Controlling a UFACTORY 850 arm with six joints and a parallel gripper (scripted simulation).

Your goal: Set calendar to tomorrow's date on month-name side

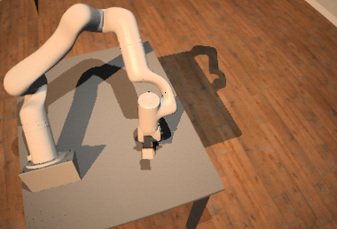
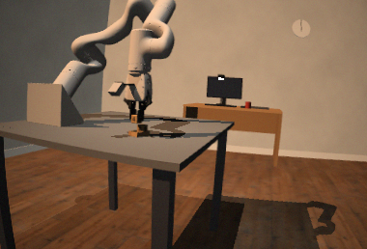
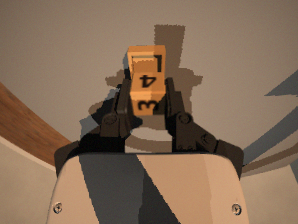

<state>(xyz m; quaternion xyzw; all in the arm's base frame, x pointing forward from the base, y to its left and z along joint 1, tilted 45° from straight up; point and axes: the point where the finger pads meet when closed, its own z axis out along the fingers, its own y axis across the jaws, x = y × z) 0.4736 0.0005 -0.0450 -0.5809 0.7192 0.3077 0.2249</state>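
My gripper is now 10 mm above the orange cube. From my hand the other things lie so: calendar cube: 50 mm below, 30 mm to the left, 10 mm ahead; orange tray: 70 mm below, 20 mm to the left.
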